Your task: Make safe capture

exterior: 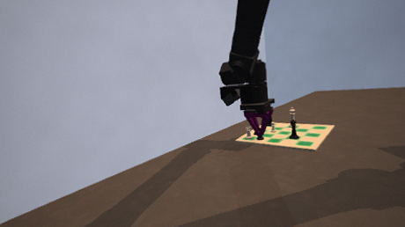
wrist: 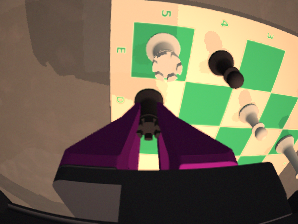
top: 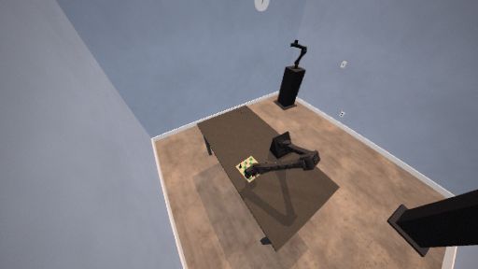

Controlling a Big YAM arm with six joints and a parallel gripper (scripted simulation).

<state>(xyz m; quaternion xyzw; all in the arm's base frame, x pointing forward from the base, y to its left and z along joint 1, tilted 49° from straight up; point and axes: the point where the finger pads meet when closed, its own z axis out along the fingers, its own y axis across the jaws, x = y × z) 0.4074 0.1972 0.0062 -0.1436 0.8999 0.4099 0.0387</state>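
My gripper is now 14 cm to the left of the tall black piece, 7 cm short of it and 1 cm below it. Also, from my hand: white pawn 8 cm to the right, 1 cm below, 1 cm ahead; then tall white piece 16 cm to the right, 1 cm behind, 1 cm above; then chessboard 9 cm to the right, 2 cm below, 2 cm behind.
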